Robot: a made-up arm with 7 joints.
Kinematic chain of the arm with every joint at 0, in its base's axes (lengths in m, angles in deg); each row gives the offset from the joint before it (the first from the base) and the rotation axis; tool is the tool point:
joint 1: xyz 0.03 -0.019 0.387 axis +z
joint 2: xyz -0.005 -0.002 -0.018 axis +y
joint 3: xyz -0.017 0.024 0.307 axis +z
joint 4: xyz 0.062 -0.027 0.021 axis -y
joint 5: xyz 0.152 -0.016 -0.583 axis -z
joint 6: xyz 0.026 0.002 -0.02 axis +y
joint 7: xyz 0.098 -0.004 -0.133 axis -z
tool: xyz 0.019 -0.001 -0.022
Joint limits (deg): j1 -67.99..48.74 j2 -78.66..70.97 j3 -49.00..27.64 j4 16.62..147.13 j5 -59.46..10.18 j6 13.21..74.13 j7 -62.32..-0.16
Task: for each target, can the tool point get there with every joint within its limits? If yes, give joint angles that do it. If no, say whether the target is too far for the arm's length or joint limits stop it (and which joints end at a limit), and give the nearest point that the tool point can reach.
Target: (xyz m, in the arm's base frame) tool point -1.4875 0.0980 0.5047
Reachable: no: too far | nearest point -1.0726 0.0660 0.7003 | short by 0.460 m
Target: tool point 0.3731 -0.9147 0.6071
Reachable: yes | joints -46.91 21.85 -25.27 92.72 -29.20 32.59 -8.18
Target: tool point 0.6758 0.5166 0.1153
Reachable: yes | joints 38.65 30.68 -0.29 67.54 -36.02 25.39 -17.75
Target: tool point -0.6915 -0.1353 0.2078
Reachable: no: joint limits stop it (at a limit: joint 1, joint 2, joint 3, joint 5, joint 6, joint 7) | nearest point -0.4940 -0.1335 0.0235 | short by 0.270 m
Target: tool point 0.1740 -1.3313 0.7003
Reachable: no: too far | nearest point 0.1683 -1.1170 0.6481 | short by 0.221 m
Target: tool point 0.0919 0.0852 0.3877
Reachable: no: joint limits stop it (at a limit: joint 1, joint 4, joint 6, joint 7) | nearest point 0.3287 0.3557 0.4418 | short by 0.364 m
